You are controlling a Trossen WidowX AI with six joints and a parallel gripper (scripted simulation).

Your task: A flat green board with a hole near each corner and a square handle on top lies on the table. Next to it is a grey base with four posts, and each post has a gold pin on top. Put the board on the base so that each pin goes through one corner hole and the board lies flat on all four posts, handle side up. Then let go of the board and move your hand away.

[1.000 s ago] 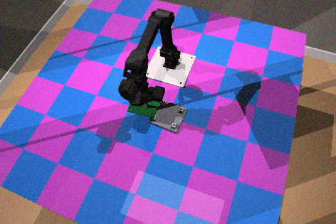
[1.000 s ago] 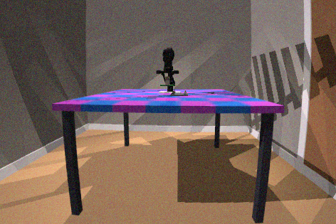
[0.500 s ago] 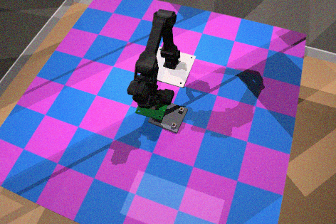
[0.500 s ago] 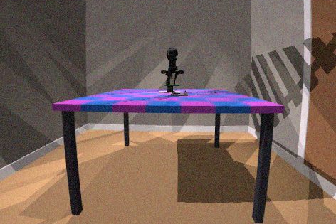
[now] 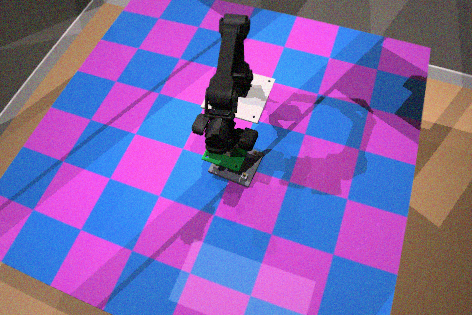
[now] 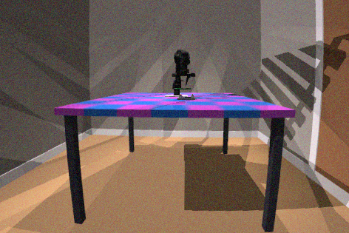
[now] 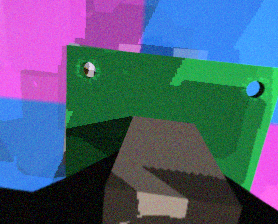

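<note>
Right now the grey base is 1 cm behind my gripper tip, 2 cm to the left of it and 10 cm below it. Also, from my gripper tip: green board 1 cm below.
</note>
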